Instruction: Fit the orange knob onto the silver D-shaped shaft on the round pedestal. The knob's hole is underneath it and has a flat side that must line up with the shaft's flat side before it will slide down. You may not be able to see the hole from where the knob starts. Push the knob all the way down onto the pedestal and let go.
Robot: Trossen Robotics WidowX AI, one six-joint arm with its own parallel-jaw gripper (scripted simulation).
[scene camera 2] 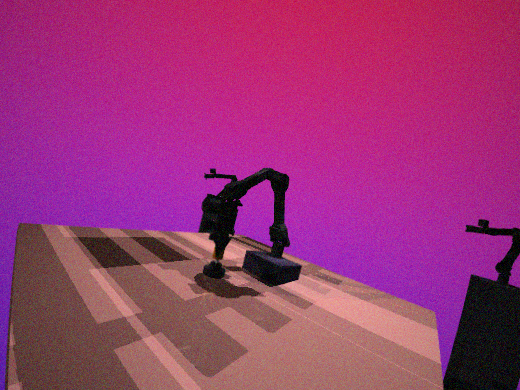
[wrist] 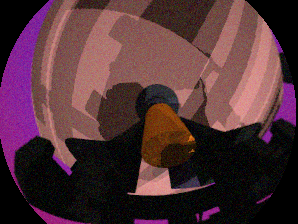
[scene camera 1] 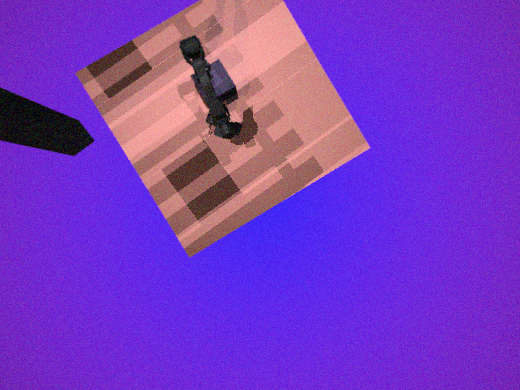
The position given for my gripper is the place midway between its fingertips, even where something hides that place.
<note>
My gripper [scene camera 2: 218,255] holds an orange knob [wrist: 167,143]. Further things: a round pedestal [wrist: 154,94].
My gripper is seen too in the wrist view [wrist: 161,121].
</note>
